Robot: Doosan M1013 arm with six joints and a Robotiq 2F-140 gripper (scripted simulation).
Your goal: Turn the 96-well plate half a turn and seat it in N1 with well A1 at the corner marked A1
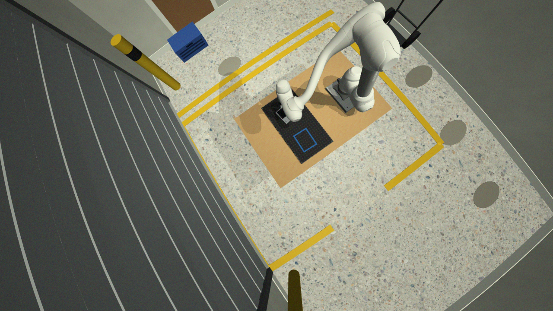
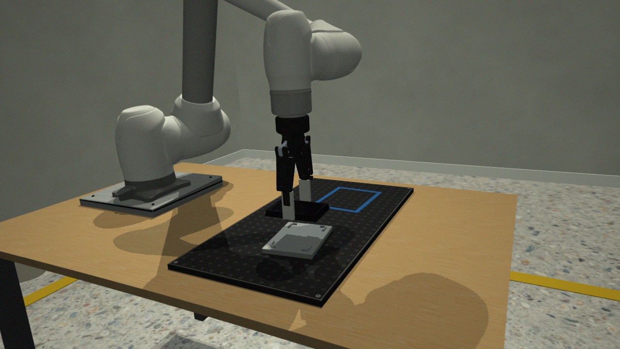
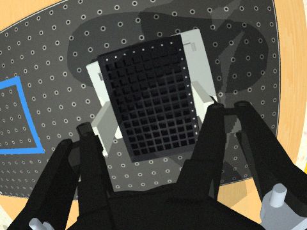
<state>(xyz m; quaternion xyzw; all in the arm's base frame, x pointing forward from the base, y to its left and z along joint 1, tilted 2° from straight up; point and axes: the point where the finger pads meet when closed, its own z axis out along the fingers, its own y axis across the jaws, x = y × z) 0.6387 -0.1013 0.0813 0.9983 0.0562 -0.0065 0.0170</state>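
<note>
Now: the black 96-well plate 20 mm below my hand. The rest, counted from my hand: A1 mark (90 mm below, 80 mm to the right, 40 mm behind); then grey plate nest N1 (100 mm below).
</note>
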